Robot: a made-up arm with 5 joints.
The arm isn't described. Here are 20 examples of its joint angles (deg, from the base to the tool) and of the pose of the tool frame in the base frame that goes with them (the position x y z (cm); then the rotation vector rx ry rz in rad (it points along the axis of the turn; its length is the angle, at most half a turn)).
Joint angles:
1: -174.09 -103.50 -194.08 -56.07 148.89
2: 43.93 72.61 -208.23 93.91 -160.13
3: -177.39 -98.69 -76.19 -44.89 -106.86
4: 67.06 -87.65 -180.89 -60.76 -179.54
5: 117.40 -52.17 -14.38 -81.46 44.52
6: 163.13 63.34 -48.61 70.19 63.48
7: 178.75 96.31 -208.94 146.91 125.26
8: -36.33 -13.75 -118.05 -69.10 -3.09
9: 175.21 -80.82 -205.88 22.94 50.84
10: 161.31 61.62 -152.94 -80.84 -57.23
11: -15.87 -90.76 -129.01 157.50 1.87
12: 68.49 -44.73 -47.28 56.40 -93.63
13: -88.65 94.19 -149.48 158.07 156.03
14: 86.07 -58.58 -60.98 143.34 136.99
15: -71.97 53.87 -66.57 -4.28 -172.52
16: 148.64 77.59 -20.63 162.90 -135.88
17: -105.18 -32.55 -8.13 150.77 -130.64
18: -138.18 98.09 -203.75 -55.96 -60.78
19: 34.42 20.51 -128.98 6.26 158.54
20: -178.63 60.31 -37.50 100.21 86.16
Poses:
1: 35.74 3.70 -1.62 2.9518 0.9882 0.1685
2: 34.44 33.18 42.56 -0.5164 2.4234 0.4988
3: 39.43 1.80 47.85 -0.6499 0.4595 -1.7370
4: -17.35 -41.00 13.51 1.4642 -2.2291 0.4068
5: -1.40 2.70 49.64 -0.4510 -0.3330 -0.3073
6: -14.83 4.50 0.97 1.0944 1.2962 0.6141
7: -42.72 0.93 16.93 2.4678 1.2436 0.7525
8: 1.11 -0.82 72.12 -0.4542 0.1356 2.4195
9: 52.23 -4.38 15.32 0.6979 1.3228 0.6524
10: -37.40 12.65 46.05 0.0486 -0.1391 -1.3229
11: -29.87 8.49 42.78 2.5553 -0.3988 1.5506
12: 6.39 16.22 46.68 0.4461 2.8358 0.8998
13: 0.81 -34.37 3.78 -0.8316 -1.3134 -1.6197
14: -0.01 -0.20 43.83 2.4809 -1.1812 0.2123
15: 12.88 -39.56 8.26 1.8419 2.2167 -0.2295
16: -9.25 5.64 19.94 0.7948 -0.6152 -2.7547
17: 0.79 2.92 30.57 -1.2333 -0.2786 -0.8466
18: -29.27 -26.19 35.98 0.2515 -0.2015 -0.3281
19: 32.08 21.98 64.98 -0.6373 1.2017 0.1903
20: -9.04 -0.22 9.35 0.7351 0.8052 1.3896
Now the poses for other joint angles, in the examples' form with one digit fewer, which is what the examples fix.
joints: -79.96 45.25 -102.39 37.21 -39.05
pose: 8.9 -50.2 24.1 2.653 -0.989 0.252
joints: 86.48 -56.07 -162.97 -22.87 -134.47
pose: -2.8 -46.2 52.5 0.466 -1.249 2.031
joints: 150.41 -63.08 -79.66 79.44 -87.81
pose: 0.1 -0.1 60.6 1.115 -2.002 -1.207
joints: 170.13 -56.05 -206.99 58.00 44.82
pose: 49.0 -8.5 44.1 0.204 0.394 0.600
